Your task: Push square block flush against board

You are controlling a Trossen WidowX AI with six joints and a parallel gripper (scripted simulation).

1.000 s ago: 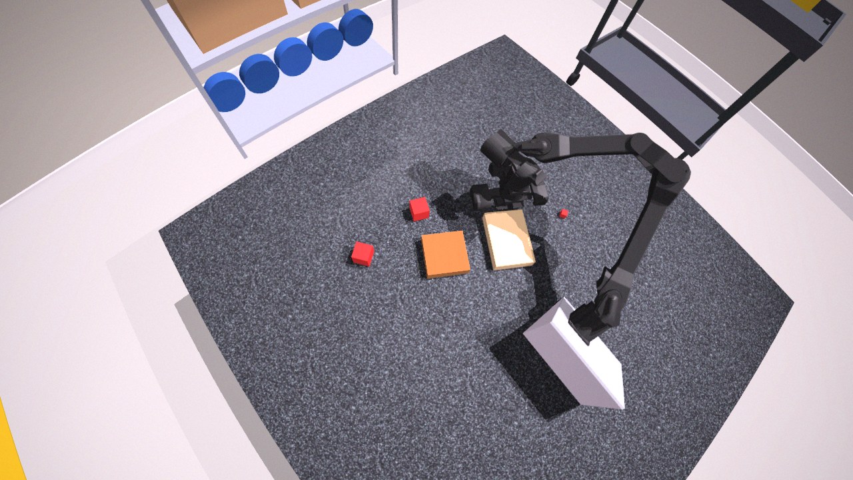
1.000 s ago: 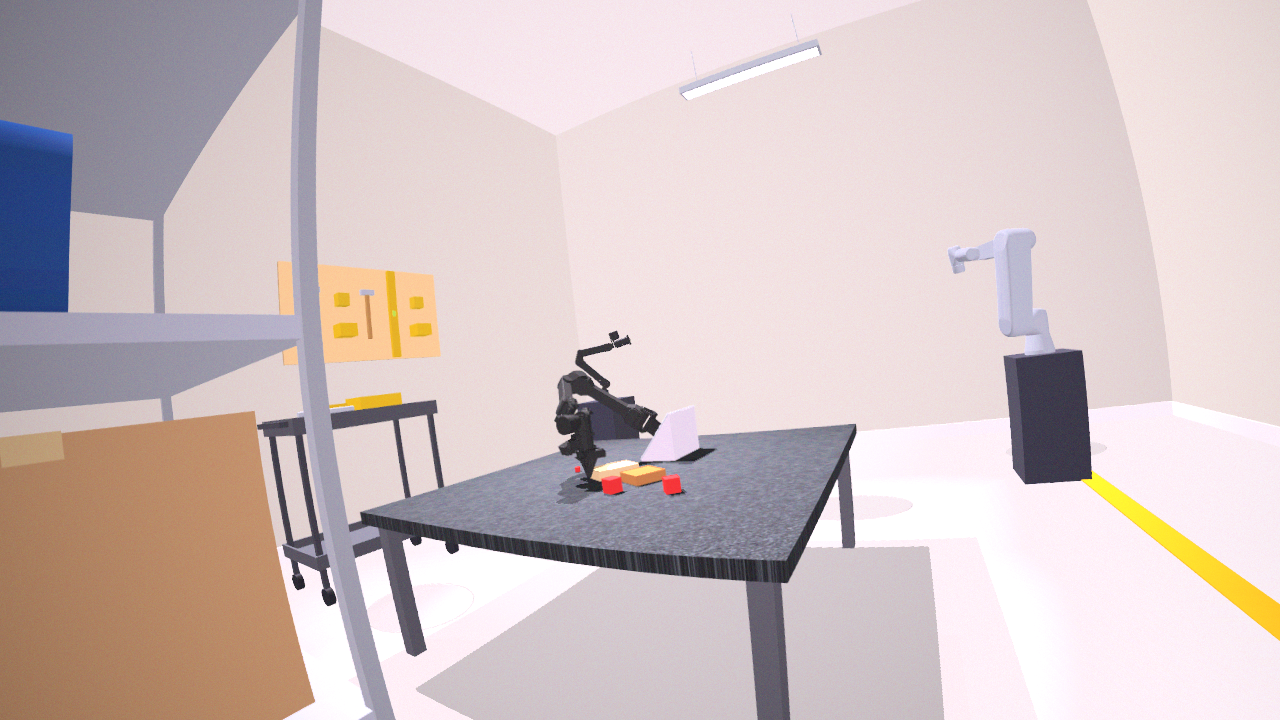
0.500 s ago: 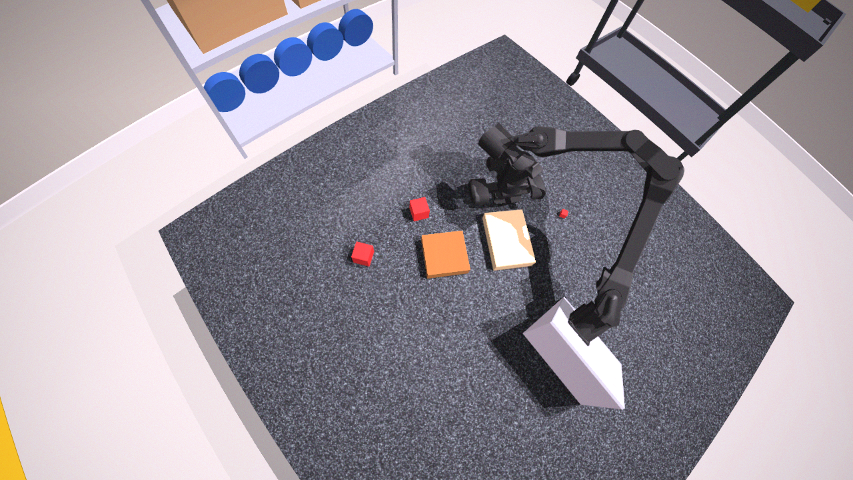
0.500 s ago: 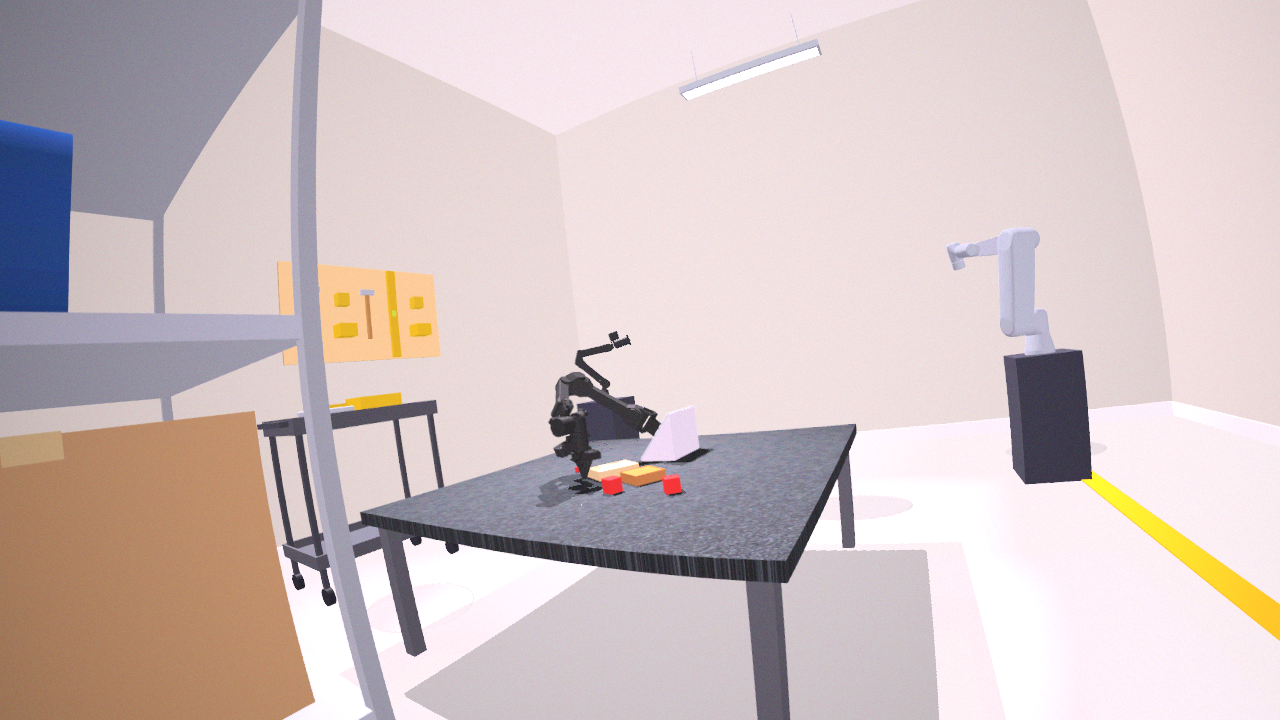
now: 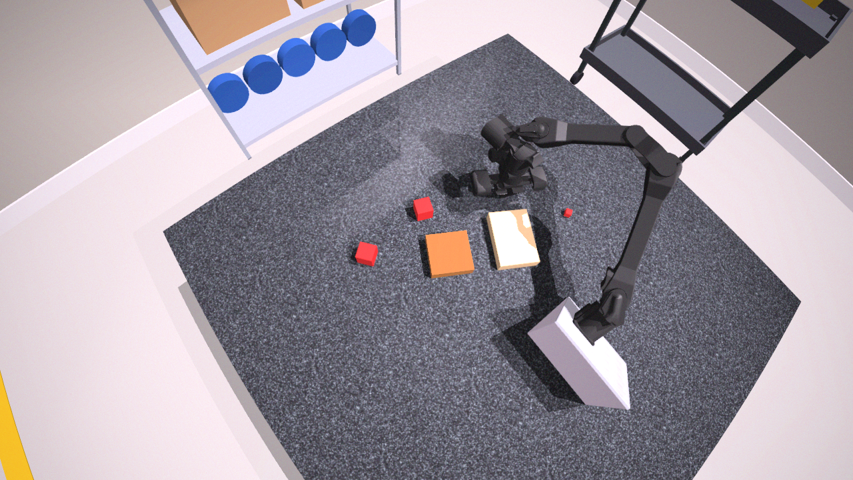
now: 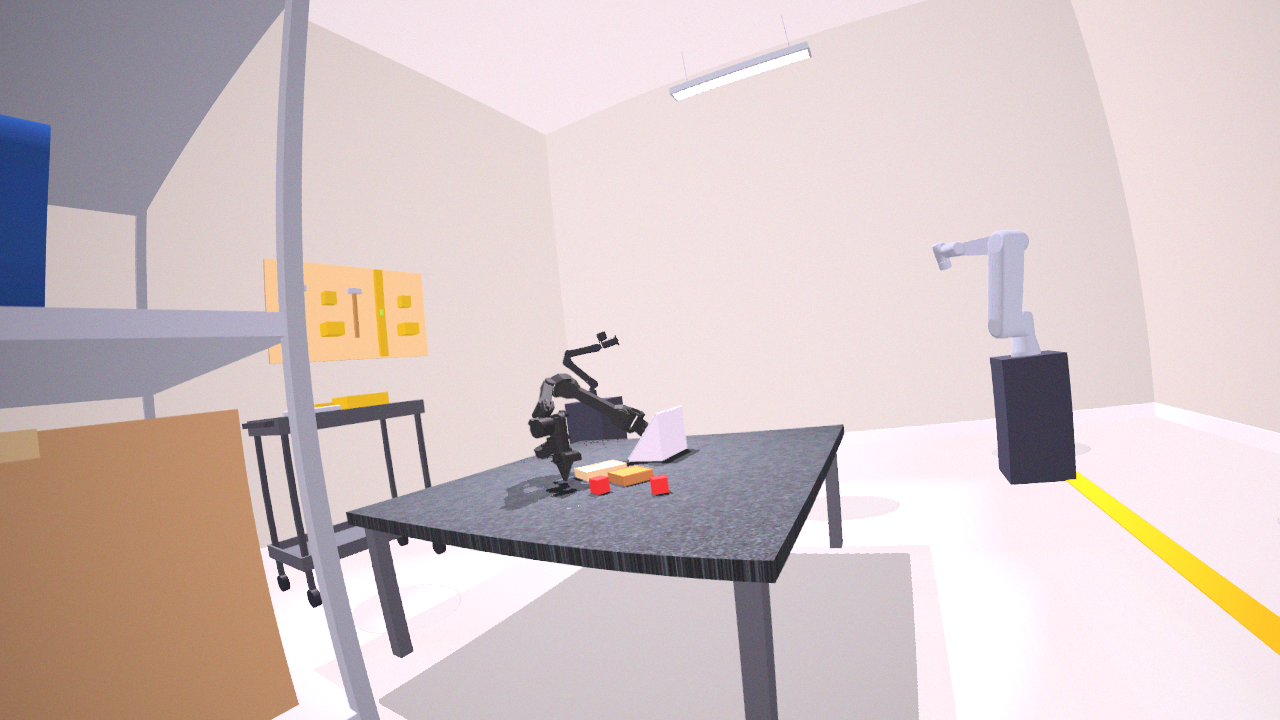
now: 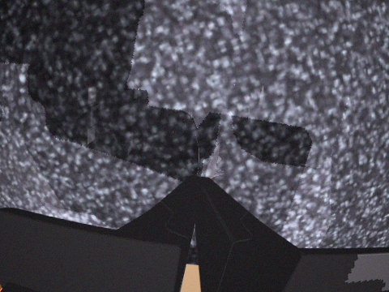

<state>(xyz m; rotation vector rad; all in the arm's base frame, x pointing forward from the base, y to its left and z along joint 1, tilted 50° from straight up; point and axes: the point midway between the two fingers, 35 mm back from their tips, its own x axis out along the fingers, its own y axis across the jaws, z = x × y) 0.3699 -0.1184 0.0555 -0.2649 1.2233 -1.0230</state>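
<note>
My gripper tip is 110 mm past the tan board, 60 mm to the right of it and 10 mm below it. From my gripper tip the other things lie so: orange square block: 220 mm to the left, 40 mm behind, 10 mm above; then tiny red cube: 150 mm behind, 120 mm to the right.
</note>
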